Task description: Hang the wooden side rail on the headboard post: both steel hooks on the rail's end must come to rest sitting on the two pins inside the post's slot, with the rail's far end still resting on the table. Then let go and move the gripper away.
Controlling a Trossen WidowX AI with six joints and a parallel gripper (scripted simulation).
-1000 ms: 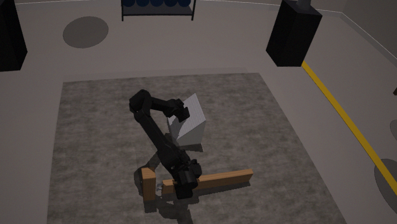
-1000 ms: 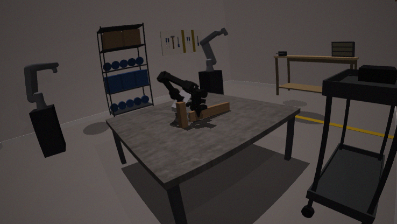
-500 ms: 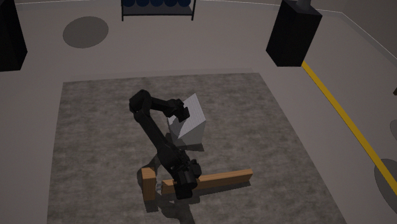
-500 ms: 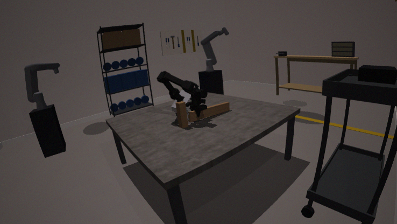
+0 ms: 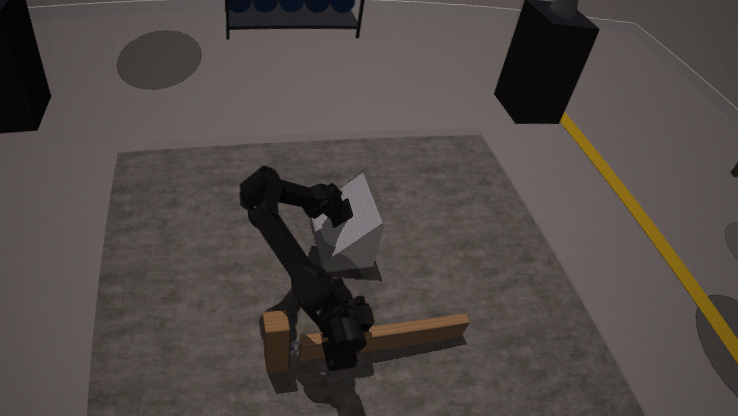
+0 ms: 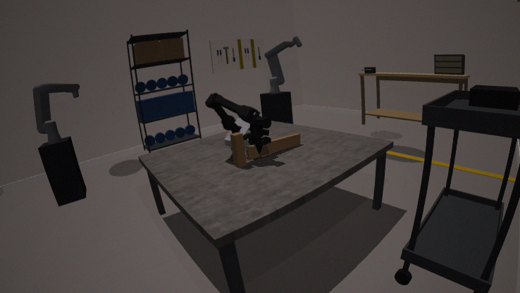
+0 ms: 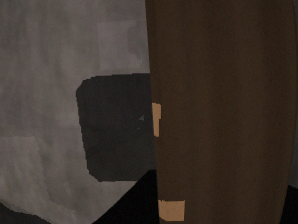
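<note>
The wooden headboard post is 120 mm to the right of my gripper tip and 40 mm above it.
</note>
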